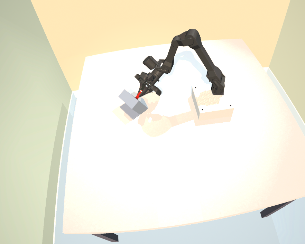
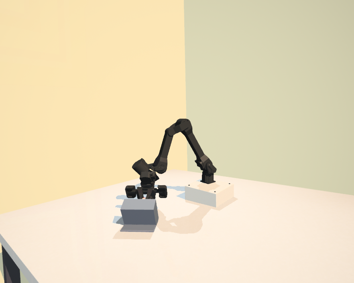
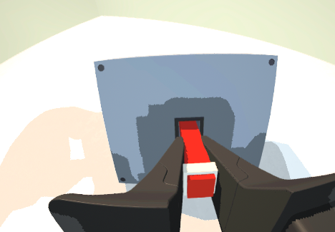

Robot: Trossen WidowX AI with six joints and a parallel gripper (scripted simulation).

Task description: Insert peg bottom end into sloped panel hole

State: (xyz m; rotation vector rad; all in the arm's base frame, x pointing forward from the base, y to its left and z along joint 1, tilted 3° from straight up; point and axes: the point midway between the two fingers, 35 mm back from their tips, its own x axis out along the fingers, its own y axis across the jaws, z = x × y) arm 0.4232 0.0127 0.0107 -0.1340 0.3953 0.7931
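The red square peg lies 1 cm to the right of my gripper tip, 1 cm behind it and 1 cm above it. Also, from my gripper tip: grey sloped panel: 3 cm to the left, 3 cm ahead, 2 cm below.
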